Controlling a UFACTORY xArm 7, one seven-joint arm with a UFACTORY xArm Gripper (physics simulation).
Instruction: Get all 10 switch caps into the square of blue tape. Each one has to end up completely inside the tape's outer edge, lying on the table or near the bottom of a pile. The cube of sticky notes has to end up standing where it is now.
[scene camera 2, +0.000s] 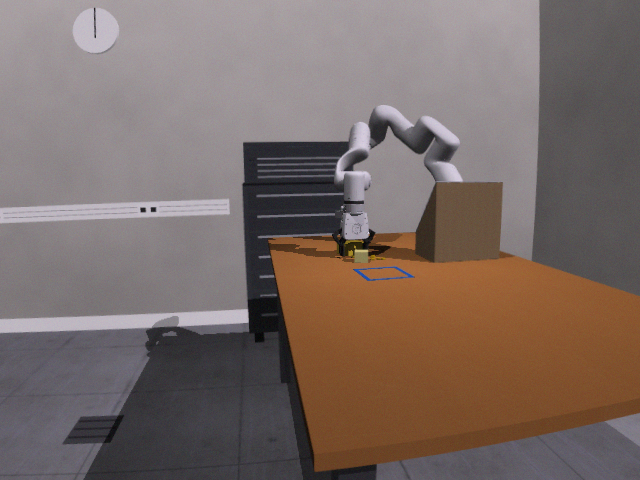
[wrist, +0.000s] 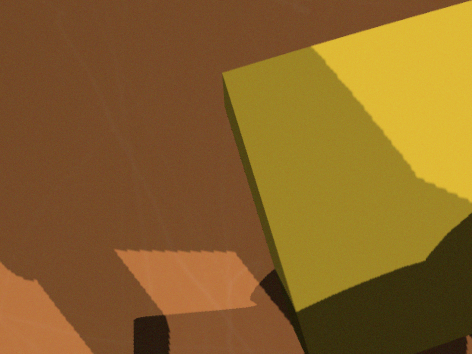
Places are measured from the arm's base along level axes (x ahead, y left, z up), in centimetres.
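Pixels of known places: gripper, between the fingertips: (scene camera 2: 353, 255); arm's base, origin of its link: (scene camera 2: 460, 204).
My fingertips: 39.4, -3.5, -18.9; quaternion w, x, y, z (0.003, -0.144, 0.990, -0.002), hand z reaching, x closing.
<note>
For each thing: its middle in the pictures, then the offset to it from my fingertips, as dx, dy, dz. "pt": a spot on its surface instead. Level surfaces: height alone.
- larger yellow block, middle of its body: (wrist: 427, 170) (scene camera 2: 351, 247) +0.1, -7.3, +1.5
- pale yellow cube, middle of its body: (scene camera 2: 361, 256) -1.8, +7.8, +1.1
- blue tape square, a spot on its surface: (scene camera 2: 390, 278) pt -7.2, +32.7, -0.7
- orange table, height of its surface: dz -0.8
My gripper (scene camera 2: 355, 251) is open and low over the far part of the table, around or just behind a larger yellow block (scene camera 2: 355, 243) (wrist: 345, 165). The block fills the right of the wrist view; contact with the fingers cannot be made out. A pale yellow cube (scene camera 2: 360, 256), which looks like the sticky notes, stands upright on the table in front of the gripper. Small yellow switch caps (scene camera 2: 377, 257) lie right of the cube, outside the tape, too small to count. The blue tape square (scene camera 2: 390, 279) lies nearer the camera. The caps do not show in the wrist view.
A tall brown box (scene camera 2: 467, 222) stands on the orange table (scene camera 2: 439, 351) to the right of the gripper. A dark drawer cabinet (scene camera 2: 297, 206) stands behind the table's far left edge. Arm shadows cross the tabletop in the wrist view.
</note>
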